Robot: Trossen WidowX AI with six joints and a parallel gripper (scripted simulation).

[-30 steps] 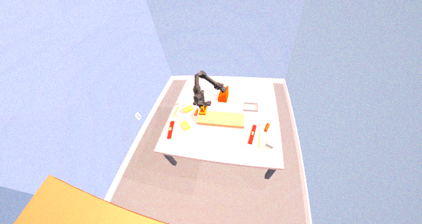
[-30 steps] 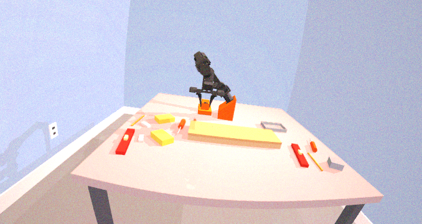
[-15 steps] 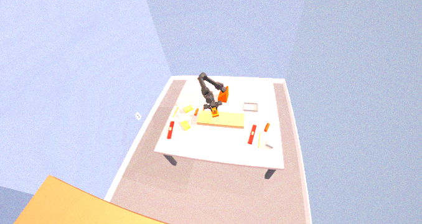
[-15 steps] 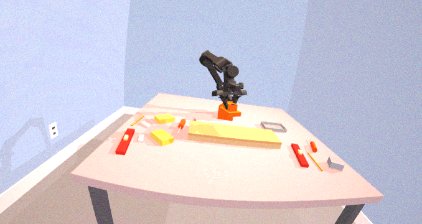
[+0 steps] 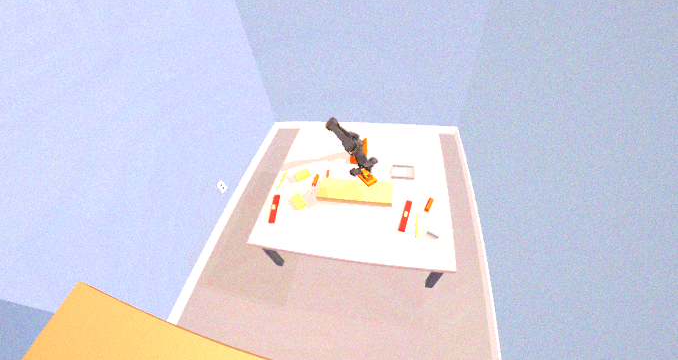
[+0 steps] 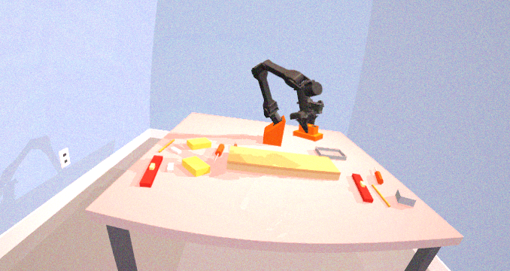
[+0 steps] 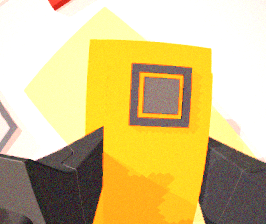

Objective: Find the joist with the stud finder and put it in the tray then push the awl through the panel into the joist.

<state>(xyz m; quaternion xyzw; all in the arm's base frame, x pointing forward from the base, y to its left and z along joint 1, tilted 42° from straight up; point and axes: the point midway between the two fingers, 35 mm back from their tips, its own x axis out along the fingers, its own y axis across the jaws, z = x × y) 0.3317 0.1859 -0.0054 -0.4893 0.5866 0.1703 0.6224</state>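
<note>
The grey-rimmed tray lies 260 mm behind my gripper tip, 200 mm to the left of it and 180 mm below it. From my gripper tip the other things lie so: stud finder: 20 mm above; grey bracket: 170 mm ahead, 470 mm to the left, 170 mm below.
</note>
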